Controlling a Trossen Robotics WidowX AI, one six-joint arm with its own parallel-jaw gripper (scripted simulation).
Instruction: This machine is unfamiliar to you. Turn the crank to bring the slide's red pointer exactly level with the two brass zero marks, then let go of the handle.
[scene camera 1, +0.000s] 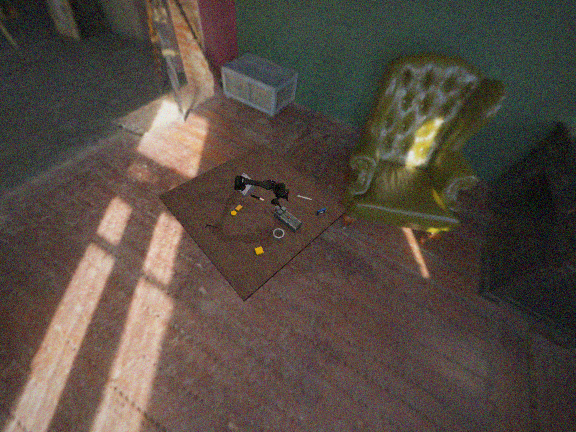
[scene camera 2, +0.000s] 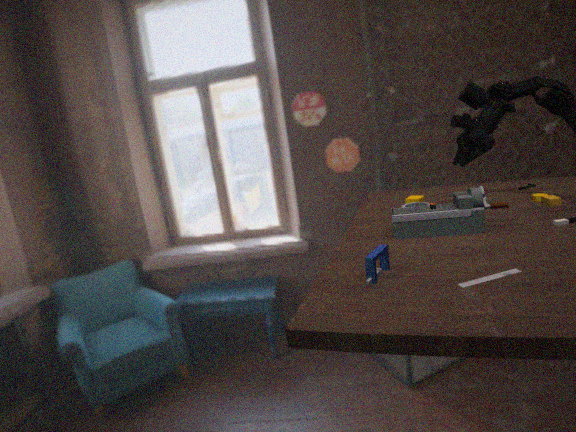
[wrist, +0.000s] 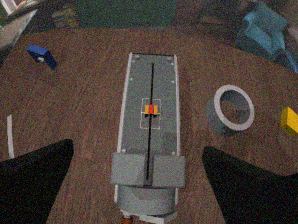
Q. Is my gripper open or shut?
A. Open.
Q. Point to my gripper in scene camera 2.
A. At 457, 165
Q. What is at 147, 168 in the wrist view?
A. A grey slide machine.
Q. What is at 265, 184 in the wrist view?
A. My gripper.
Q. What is my gripper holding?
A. Nothing.
